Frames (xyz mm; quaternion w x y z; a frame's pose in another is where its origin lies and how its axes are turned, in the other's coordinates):
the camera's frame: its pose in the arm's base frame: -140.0 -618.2 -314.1 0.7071 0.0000 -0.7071 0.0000
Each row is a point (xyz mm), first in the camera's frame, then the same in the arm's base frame.
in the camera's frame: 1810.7 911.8 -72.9
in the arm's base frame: -67.1 293.6 1496.6
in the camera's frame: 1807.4 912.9 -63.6
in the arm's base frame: -76.4 294.7 1493.3
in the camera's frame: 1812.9 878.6 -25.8
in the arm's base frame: -114.2 260.4 1498.8
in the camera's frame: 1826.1 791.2 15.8
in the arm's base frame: -155.8 173.0 1512.0
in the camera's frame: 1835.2 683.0 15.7
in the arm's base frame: -155.7 64.8 1521.1
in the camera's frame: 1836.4 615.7 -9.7
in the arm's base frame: -130.3 -2.5 1522.3
